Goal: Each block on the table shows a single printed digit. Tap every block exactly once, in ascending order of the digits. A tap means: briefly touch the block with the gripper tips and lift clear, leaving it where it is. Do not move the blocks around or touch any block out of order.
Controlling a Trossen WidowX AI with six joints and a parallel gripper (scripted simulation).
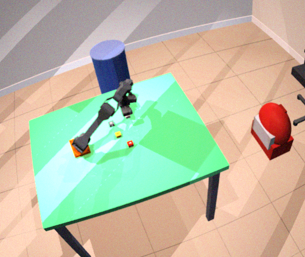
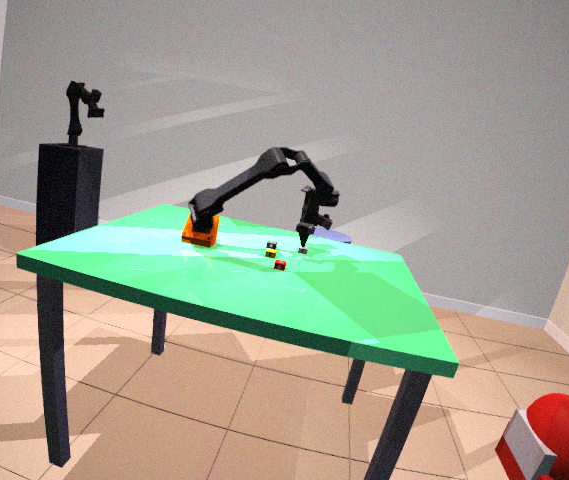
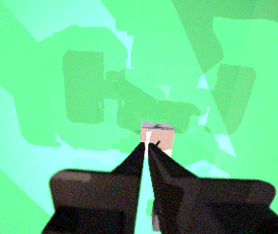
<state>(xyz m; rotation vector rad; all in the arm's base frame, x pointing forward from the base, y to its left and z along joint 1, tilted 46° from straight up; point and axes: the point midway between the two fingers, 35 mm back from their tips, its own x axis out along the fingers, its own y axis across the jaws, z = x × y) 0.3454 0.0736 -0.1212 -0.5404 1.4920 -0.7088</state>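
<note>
My gripper tip is now 10 mm to the left of the white block and 10 mm above it. Also, from my gripper tip: black block 110 mm behind, 30 mm to the right, 10 mm below; then red block 240 mm to the right, 70 mm behind, 10 mm below; then yellow block 130 mm to the right, 110 mm behind, 10 mm below.
</note>
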